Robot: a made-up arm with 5 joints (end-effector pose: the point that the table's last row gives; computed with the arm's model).
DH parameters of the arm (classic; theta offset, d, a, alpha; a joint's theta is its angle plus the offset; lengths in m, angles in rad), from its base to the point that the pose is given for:
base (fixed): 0 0.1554 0 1.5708
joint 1: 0 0.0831 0.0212 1.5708
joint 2: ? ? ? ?
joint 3: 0 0.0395 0.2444 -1.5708
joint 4: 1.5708 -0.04 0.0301 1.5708
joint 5: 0 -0.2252 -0.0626 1.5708
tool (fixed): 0 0.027 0 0
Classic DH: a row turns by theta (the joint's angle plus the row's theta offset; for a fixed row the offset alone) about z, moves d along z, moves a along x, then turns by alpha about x.
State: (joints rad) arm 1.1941 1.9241 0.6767 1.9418 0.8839
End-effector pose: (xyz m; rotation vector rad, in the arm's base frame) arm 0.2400 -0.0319 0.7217 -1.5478 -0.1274 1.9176
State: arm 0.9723 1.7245 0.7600 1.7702 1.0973
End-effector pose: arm 0.3118 0.1036 0.6072 -1.7025 0.0532 2.2420
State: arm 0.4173 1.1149 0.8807 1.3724 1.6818
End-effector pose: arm 0.2174 0.3115 0.3149 1.4370 0.3445 -2.1409
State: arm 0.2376 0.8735 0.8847 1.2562 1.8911
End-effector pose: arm 0.1287 0.3264 0.2673 1.2587 0.6897 -1.9391
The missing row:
joint 2: -1.5708 -0.1005 0.2272 1.5708
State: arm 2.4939 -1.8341 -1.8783 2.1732 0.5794
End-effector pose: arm -0.3074 -0.3016 -0.1532 0.1800 -0.1105 -0.6989
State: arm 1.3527 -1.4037 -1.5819 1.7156 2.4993
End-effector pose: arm -0.3162 -0.3273 0.0291 0.2789 2.7259 0.1271
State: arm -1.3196 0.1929 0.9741 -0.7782 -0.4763
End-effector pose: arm 0.1119 0.1826 0.0123 -0.1314 1.2236 1.0823
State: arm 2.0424 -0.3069 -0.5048 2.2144 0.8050
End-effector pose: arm -0.1755 0.3307 -0.3205 1.8412 -0.3049 -0.0938
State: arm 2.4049 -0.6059 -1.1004 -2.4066 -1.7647
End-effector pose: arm -0.2021 0.3373 -0.2885 -0.1038 -0.3914 -2.3187
